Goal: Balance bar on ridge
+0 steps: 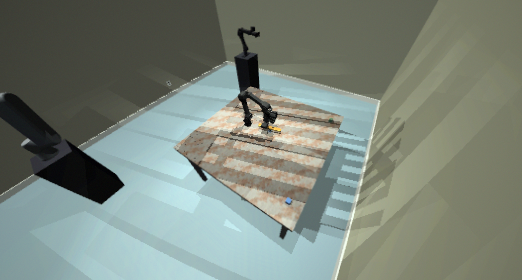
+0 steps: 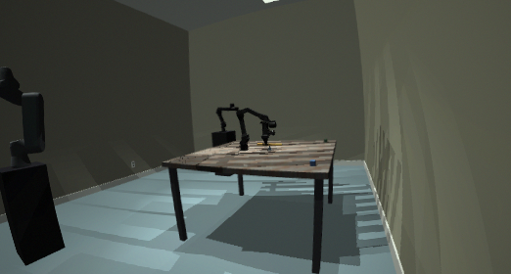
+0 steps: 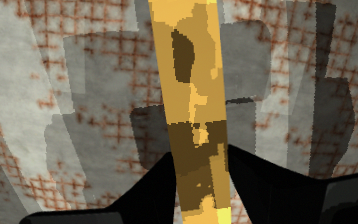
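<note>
Right now my gripper tip is 3 cm short of the long yellow bar and 1 cm to the right of it. Round my gripper tip: small green cube: 52 cm ahead, 47 cm to the left, 3 cm below; then small blue cube: 52 cm ahead, 53 cm to the right, 3 cm below.
</note>
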